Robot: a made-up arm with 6 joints.
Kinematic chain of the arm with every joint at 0, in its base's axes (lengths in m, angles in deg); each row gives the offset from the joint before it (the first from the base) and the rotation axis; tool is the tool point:
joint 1: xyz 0 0 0.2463 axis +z
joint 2: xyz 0 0 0 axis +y
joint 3: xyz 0 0 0.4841 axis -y
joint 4: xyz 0 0 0 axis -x
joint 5: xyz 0.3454 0 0 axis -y
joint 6: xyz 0 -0.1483 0 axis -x
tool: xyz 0 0 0
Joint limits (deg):
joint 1: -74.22..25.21
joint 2: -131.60..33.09
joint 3: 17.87..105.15
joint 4: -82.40..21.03
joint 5: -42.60..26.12
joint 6: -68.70..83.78
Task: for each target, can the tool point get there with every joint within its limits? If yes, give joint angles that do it. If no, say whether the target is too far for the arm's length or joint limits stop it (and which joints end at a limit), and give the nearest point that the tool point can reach.
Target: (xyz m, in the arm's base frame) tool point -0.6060 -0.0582 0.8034
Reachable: yes | joints -2.71 -60.29 78.76 -54.16 20.59 67.27
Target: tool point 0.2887 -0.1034 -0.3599
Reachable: no: joint limits stop it (at a limit: joint 1, joint 2, joint 3, joint 4) | nearest point -0.3996 -0.3411 -0.3931 | short by 0.729 m
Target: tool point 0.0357 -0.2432 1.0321
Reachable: yes | joints -44.56 3.49 65.24 -1.38 10.49 1.48
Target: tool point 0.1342 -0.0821 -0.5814
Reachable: no: joint limits stop it (at a limit: joint 1, joint 2, joint 3, joint 4) | nearest point -0.3996 -0.3411 -0.3931 | short by 0.623 m
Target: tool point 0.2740 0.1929 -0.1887
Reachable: no: joint limits stop it (at a limit: joint 1, joint 2, joint 3, joint 4) | nearest point -0.2710 0.4501 -0.3931 | short by 0.636 m
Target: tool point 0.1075 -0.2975 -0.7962
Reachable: no: too far | nearest point -0.3996 -0.3411 -0.3931 | short by 0.649 m
